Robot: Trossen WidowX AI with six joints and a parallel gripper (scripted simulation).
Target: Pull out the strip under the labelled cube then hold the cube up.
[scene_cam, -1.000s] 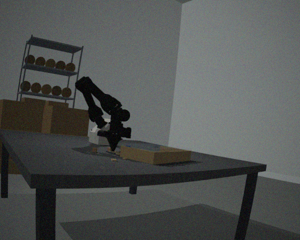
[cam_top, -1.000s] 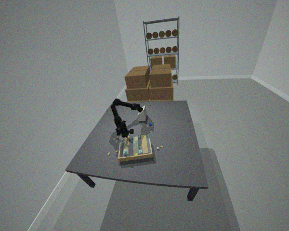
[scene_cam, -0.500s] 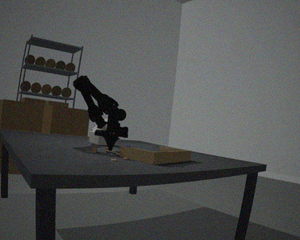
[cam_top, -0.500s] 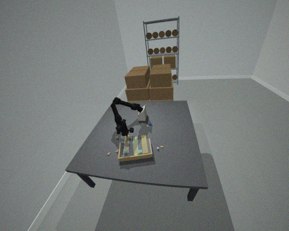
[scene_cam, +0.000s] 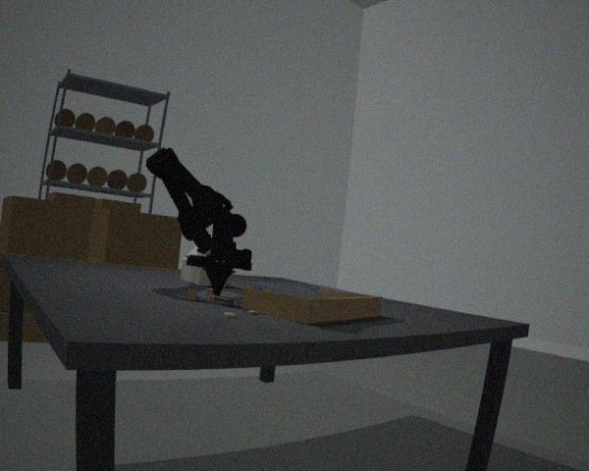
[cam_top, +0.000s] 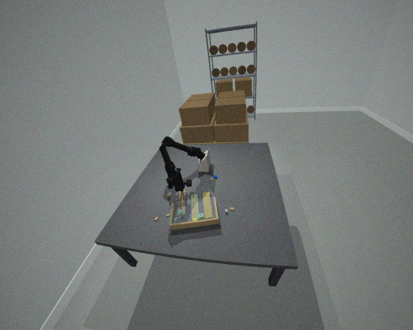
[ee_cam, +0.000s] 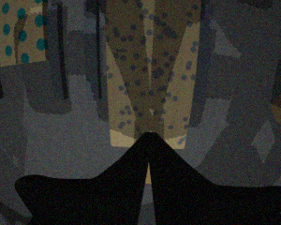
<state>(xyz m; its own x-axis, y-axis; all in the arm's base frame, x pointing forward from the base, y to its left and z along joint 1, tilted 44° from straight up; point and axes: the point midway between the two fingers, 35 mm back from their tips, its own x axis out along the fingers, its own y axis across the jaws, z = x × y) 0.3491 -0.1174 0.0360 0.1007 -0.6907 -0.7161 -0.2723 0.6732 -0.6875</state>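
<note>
My gripper tip is now 110 mm short of the tan speckled strip and 40 mm to the right of it.
</note>
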